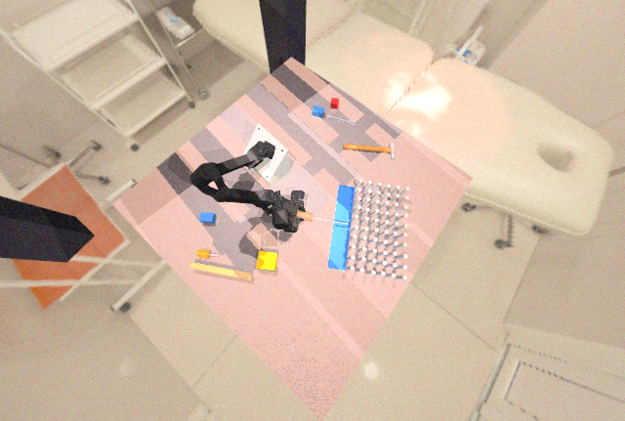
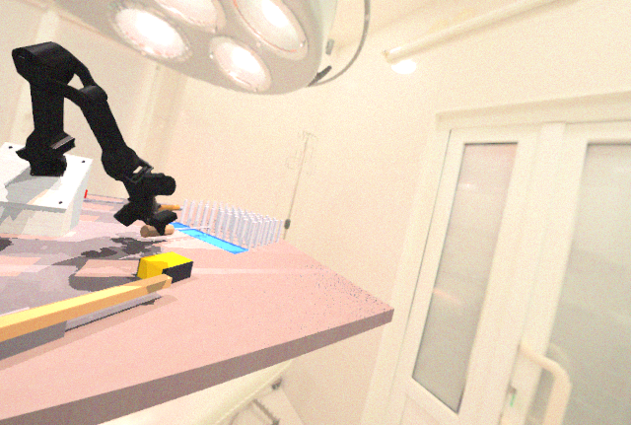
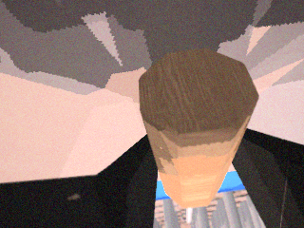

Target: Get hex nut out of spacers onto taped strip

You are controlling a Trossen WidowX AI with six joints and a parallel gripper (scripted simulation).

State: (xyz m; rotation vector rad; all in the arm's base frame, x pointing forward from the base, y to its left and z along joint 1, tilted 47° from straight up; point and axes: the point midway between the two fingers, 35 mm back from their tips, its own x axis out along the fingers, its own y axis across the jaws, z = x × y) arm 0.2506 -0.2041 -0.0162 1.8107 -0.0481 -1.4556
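The blue taped strip is 17 cm ahead of my gripper tip, 8 cm to the left of it and 3 cm below it. From my gripper tip the other things lie so: hook tool 9 cm ahead, 4 cm to the left; then grey fork-like tool 17 cm behind, 58 cm to the left, 3 cm below; then yellow block 1 cm behind, 25 cm to the right, 1 cm below.
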